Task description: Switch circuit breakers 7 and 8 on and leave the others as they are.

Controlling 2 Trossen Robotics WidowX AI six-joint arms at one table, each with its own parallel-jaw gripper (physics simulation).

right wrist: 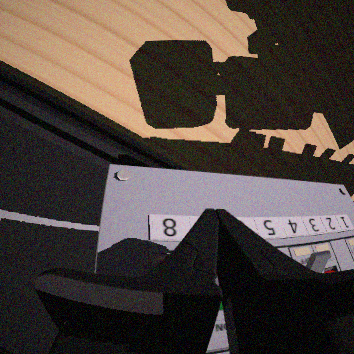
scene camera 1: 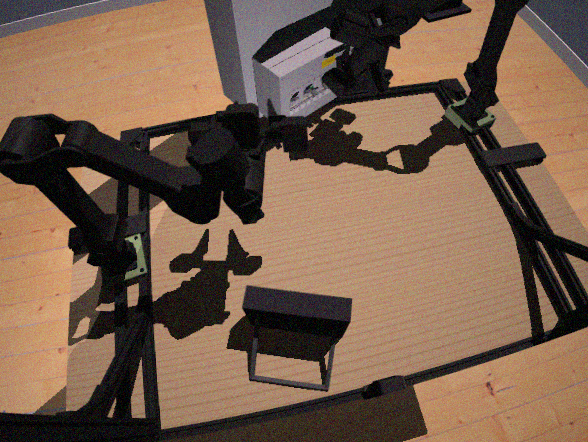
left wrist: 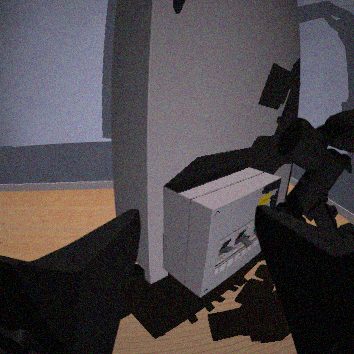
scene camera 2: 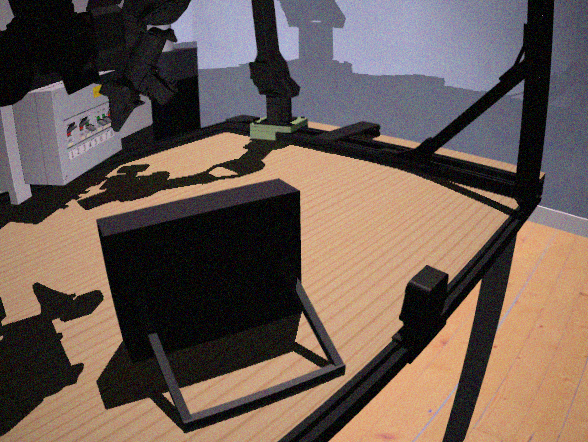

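Observation:
The pale grey breaker box (scene camera 1: pixel 295 80) (scene camera 2: pixel 37 140) (left wrist: pixel 175 235) (right wrist: pixel 135 195) stands at the back, with numbered labels below its row of levers. In the right wrist view, labels 8 and 5 to 1 show upside down. A grey lever (right wrist: pixel 318 260) with red beside it shows near labels 3 and 4. Breakers 7 and 8 are hidden behind the fingers. My right gripper (right wrist: pixel 213 217) (scene camera 2: pixel 118 128) is shut and empty, its tips in front of the panel, over the place of labels 6 and 7. My left gripper (left wrist: pixel 198 216) is partly open and empty, apart from the box.
A tall grey panel (left wrist: pixel 200 90) (scene camera 1: pixel 222 55) stands behind the box. A dark block on a frame (scene camera 1: pixel 297 305) (scene camera 2: pixel 200 275) stands near the front of the table. Black rails (scene camera 1: pixel 280 405) (scene camera 2: pixel 370 362) edge the table. Arm shadows fall across the wood.

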